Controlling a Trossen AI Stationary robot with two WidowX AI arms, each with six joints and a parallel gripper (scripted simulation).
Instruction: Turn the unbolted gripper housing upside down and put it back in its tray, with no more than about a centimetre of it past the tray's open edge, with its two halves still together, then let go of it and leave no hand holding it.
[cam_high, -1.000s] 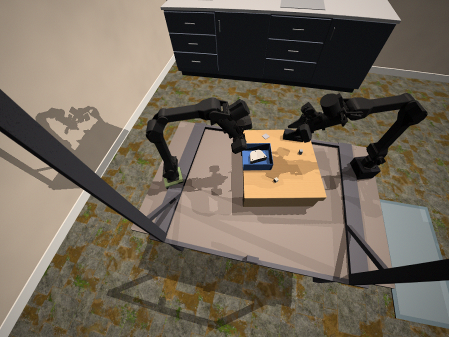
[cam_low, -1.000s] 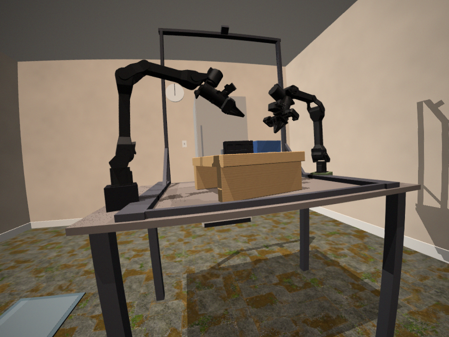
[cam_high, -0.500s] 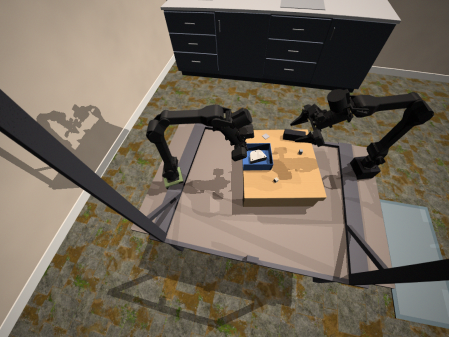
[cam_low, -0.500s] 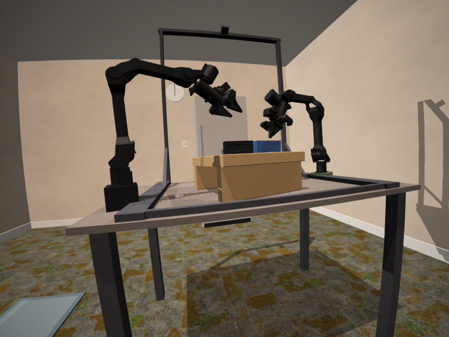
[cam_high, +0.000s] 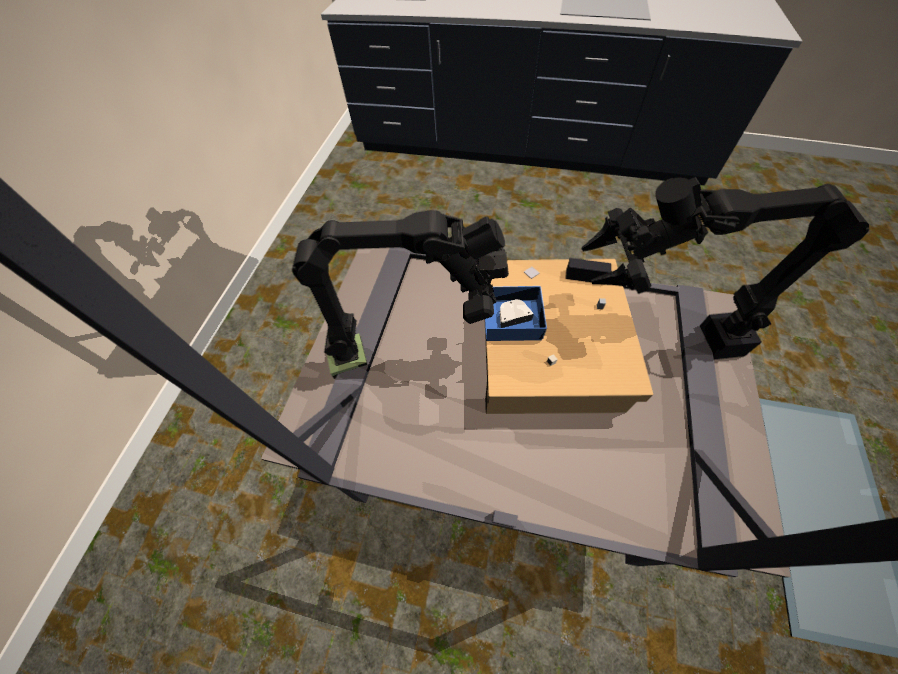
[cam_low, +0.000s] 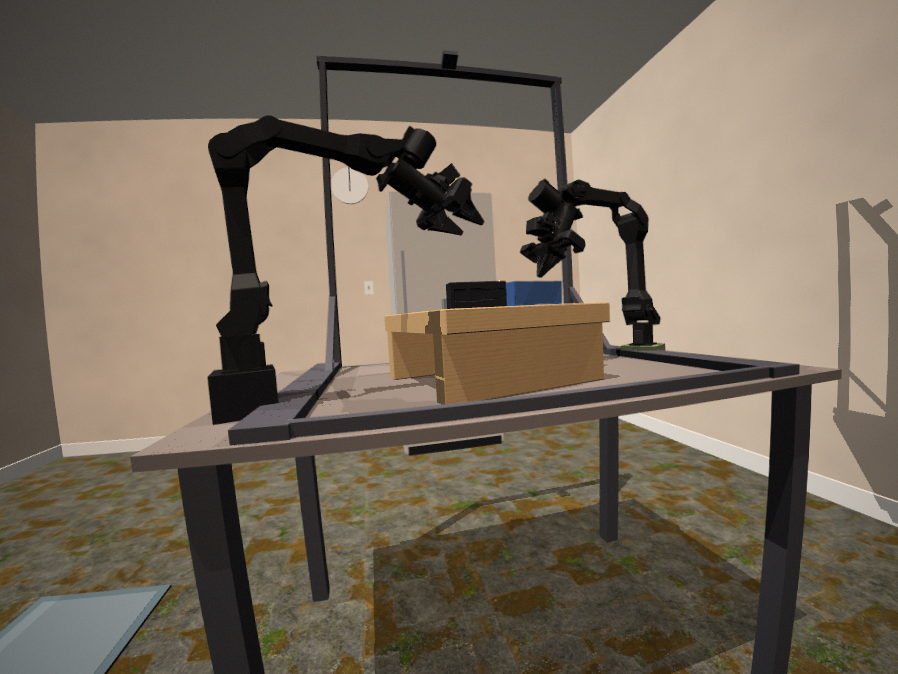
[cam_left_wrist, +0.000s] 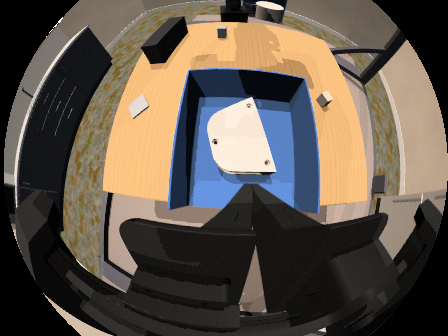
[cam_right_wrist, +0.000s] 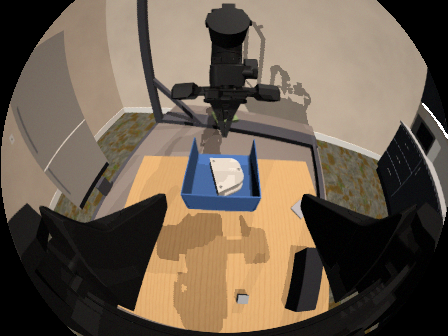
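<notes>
The white gripper housing lies 8 cm below my left hand and 7 cm to the right of it. Also, from my left hand: wooden block: 18 cm to the right, 16 cm below, 1 cm behind; then blue tray: 9 cm to the right, 9 cm below, 1 cm behind; then flat grey plate: 15 cm ahead, 13 cm to the right, 10 cm below.
</notes>
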